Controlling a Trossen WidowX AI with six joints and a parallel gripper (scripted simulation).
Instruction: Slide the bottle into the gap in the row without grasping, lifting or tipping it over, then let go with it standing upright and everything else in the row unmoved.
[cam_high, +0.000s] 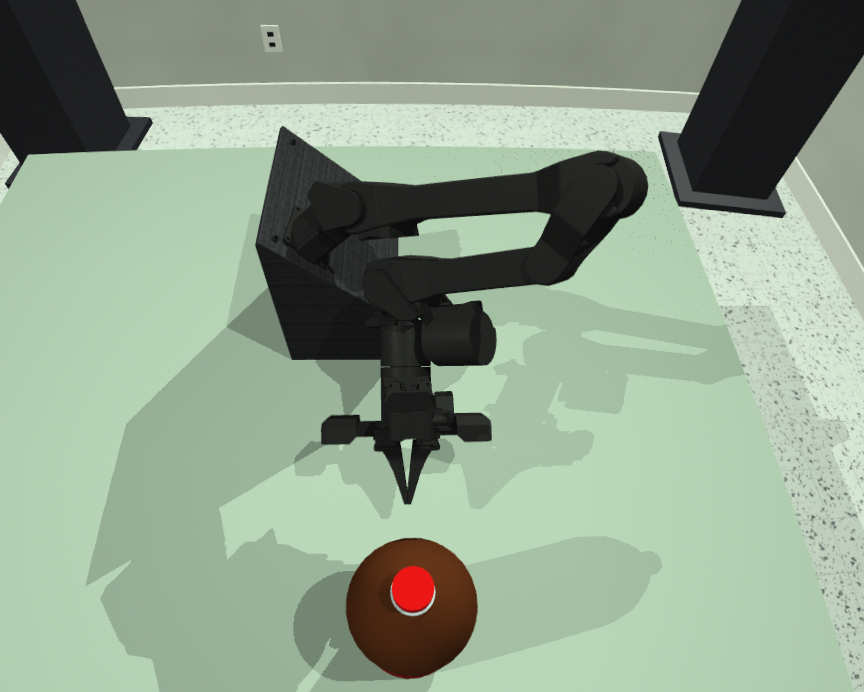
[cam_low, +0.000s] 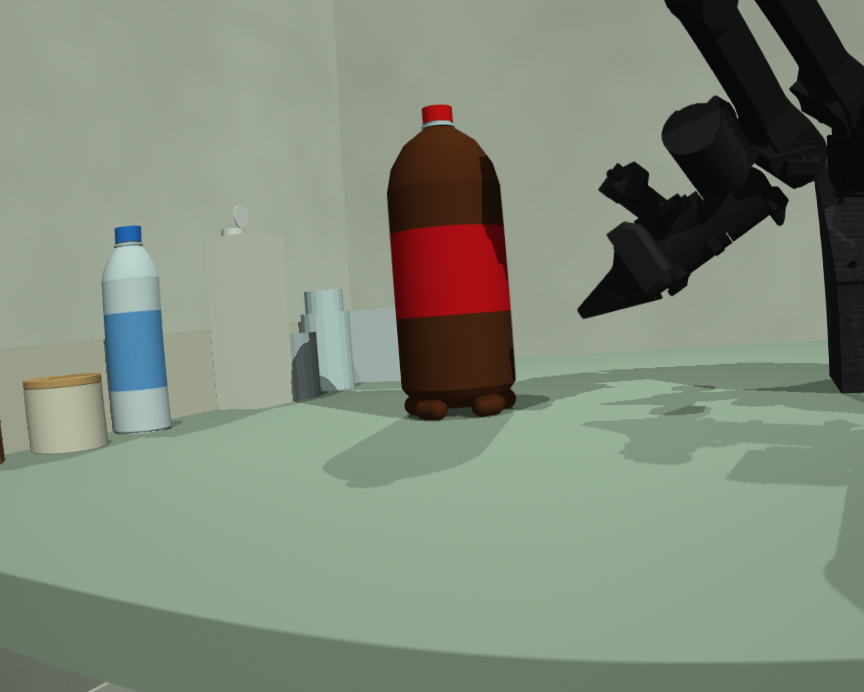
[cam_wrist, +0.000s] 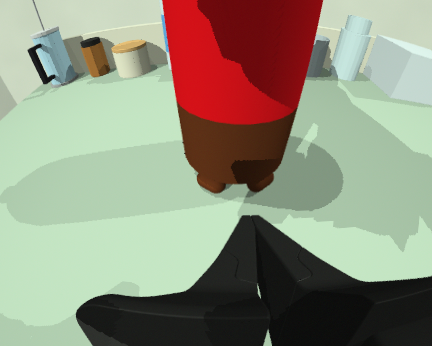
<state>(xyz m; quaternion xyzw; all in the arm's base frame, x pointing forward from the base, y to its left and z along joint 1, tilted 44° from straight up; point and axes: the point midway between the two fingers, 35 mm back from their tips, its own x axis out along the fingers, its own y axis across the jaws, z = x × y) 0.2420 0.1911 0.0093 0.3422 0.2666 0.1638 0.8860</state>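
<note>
My gripper is now 15 cm short of the brown cola bottle, 5 cm below it and 1 cm to the right of it. From my hand the other things lie so: cream canister 44 cm ahead, 28 cm to the left, 7 cm below; then grey cup 49 cm ahead, 14 cm to the right, 8 cm below; then blue-labelled water bottle 46 cm ahead, 16 cm to the left.
</note>
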